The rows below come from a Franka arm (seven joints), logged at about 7 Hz.
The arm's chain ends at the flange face. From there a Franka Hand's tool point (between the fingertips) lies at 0.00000 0.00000 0.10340 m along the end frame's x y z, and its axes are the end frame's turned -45 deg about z.
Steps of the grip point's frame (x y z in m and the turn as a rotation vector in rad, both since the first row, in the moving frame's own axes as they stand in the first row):
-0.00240 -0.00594 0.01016 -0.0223 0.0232 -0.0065
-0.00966 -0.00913 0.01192 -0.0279 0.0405 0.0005
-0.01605 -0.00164 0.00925 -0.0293 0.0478 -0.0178
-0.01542 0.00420 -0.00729 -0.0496 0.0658 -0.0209
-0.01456 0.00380 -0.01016 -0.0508 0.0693 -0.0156
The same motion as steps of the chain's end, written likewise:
-0.00922 -0.00243 0.01021 0.0006 0.0322 -0.0065
-0.01829 0.00129 0.01205 0.0089 0.0484 0.0005
-0.01813 0.01159 0.00941 0.0131 0.0545 -0.0178
-0.01635 0.01514 -0.00694 0.0115 0.0816 -0.0209
-0.01637 0.01440 -0.00978 0.0131 0.0849 -0.0156

